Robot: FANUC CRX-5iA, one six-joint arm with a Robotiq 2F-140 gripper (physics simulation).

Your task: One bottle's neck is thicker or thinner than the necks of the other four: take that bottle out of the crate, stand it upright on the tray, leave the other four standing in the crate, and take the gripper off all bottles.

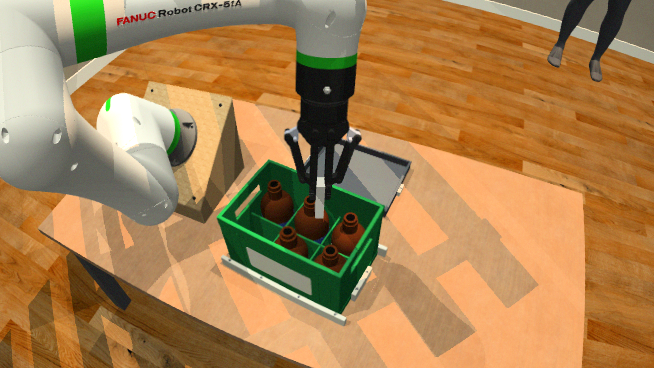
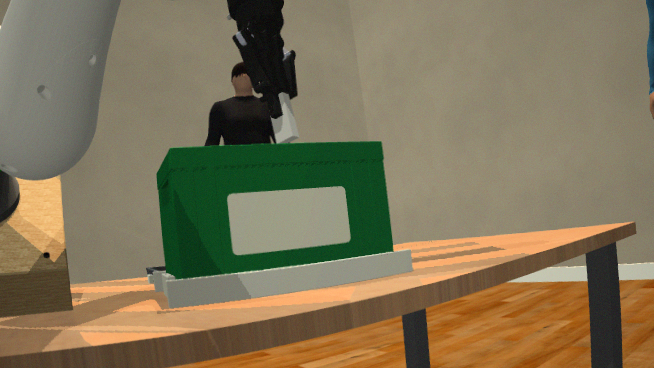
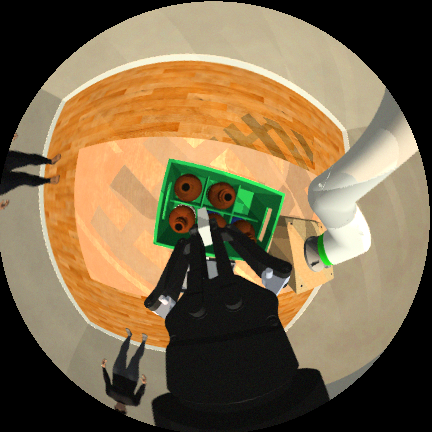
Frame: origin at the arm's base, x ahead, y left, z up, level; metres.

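Where they show: gripper, fingertip midpoint: [image 1: 319, 213] [image 2: 288, 140] [image 3: 203, 214]; arm's base, origin of the base link: [image 1: 173, 137] [image 3: 314, 253].
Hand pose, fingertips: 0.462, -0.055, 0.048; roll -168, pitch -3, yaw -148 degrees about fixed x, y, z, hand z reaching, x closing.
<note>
Each offset is from my fingertips to the top centre of the thing, as dx, dy, dz. "pt": to the spot under its first point.
A green crate {-0.043, +0.000, -0.022} [image 1: 325, 288] [image 2: 369, 204] [image 3: 160, 217] holds several brown bottles standing upright: back left [image 1: 276, 204] [image 3: 245, 227], back middle [image 1: 307, 224], back right [image 1: 348, 234] [image 3: 181, 219], front left [image 1: 290, 241] [image 3: 221, 195] and front right [image 1: 330, 255] [image 3: 187, 187]. My gripper [image 1: 320, 212] [image 2: 285, 135] [image 3: 203, 214] is shut with nothing between its fingers. It hangs just above the crate's rim over the back middle bottle, whose neck is partly hidden by the finger pads. I cannot tell whether they touch. The grey tray {pt -0.023, +0.313, -0.192} [image 1: 373, 175] lies behind the crate.
Grey rails {-0.041, -0.099, -0.168} [image 1: 282, 288] [image 2: 289, 277] hem the crate in on the table. The arm's wooden pedestal [image 1: 209, 153] stands to the left. One crate cell {pt -0.142, -0.052, -0.190} [image 3: 243, 199] holds no bottle. A person [image 2: 239, 117] stands behind the table.
</note>
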